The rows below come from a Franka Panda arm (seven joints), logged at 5 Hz.
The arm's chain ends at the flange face. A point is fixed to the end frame.
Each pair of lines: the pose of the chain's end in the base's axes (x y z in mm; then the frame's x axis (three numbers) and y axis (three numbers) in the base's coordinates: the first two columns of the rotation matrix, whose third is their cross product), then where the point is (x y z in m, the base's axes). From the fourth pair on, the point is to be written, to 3 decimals.
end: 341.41 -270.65 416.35 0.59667 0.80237 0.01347 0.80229 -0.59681 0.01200
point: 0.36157 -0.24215 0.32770
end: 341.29 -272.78 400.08 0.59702 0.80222 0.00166 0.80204 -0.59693 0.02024
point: 0.36142 -0.24557 0.31102
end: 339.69 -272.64 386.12 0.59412 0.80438 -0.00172 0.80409 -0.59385 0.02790
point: 0.36009 -0.24600 0.29694
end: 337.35 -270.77 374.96 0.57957 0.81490 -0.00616 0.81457 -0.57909 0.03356
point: 0.357 -0.244 0.286
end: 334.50 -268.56 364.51 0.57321 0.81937 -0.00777 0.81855 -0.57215 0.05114
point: 0.356 -0.243 0.275
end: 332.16 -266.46 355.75 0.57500 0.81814 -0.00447 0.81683 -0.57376 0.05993
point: 0.354 -0.241 0.267
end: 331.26 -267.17 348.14 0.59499 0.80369 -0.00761 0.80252 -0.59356 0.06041
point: 0.354 -0.243 0.259
